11 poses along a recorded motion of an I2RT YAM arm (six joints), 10 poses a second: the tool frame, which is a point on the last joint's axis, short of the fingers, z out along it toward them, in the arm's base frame.
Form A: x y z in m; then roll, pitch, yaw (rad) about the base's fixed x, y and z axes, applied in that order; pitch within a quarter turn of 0, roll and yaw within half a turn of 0.
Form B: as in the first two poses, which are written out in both.
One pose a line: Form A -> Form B
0.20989 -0.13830 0.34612 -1.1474 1.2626 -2.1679 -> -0.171 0.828 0.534 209.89; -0.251 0.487 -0.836 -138.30; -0.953 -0.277 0.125 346.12; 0 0 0 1
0.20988 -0.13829 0.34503 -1.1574 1.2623 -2.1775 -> -0.173 0.828 0.534 209.88; -0.249 0.488 -0.837 -138.29; -0.953 -0.278 0.122 345.03; 0 0 0 1
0.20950 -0.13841 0.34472 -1.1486 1.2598 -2.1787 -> -0.175 0.832 0.526 209.50; -0.251 0.479 -0.841 -138.41; -0.952 -0.279 0.125 344.72; 0 0 0 1
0.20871 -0.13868 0.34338 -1.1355 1.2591 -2.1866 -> -0.177 0.843 0.508 208.71; -0.250 0.461 -0.851 -138.68; -0.952 -0.278 0.129 343.38; 0 0 0 1
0.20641 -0.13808 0.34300 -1.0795 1.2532 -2.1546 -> -0.172 0.855 0.489 206.41; -0.261 0.439 -0.860 -138.08; -0.950 -0.275 0.147 343.00; 0 0 0 1
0.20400 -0.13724 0.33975 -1.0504 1.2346 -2.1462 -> -0.180 0.863 0.472 204.00; -0.277 0.417 -0.866 -137.24; -0.944 -0.286 0.164 339.75; 0 0 0 1
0.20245 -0.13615 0.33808 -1.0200 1.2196 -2.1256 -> -0.181 0.866 0.465 202.45; -0.292 0.404 -0.867 -136.15; -0.939 -0.293 0.180 338.08; 0 0 0 1
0.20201 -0.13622 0.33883 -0.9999 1.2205 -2.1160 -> -0.178 0.872 0.456 202.01; -0.293 0.395 -0.870 -136.22; -0.939 -0.289 0.185 338.83; 0 0 0 1
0.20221 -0.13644 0.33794 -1.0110 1.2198 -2.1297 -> -0.182 0.872 0.454 202.21; -0.292 0.393 -0.872 -136.44; -0.939 -0.291 0.183 337.94; 0 0 0 1
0.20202 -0.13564 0.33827 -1.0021 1.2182 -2.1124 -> -0.178 0.869 0.461 202.02; -0.296 0.400 -0.867 -135.64; -0.938 -0.291 0.186 338.27; 0 0 0 1
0.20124 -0.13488 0.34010 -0.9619 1.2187 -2.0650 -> -0.164 0.869 0.467 201.24; -0.304 0.407 -0.862 -134.88; -0.939 -0.283 0.197 340.10; 0 0 0 1
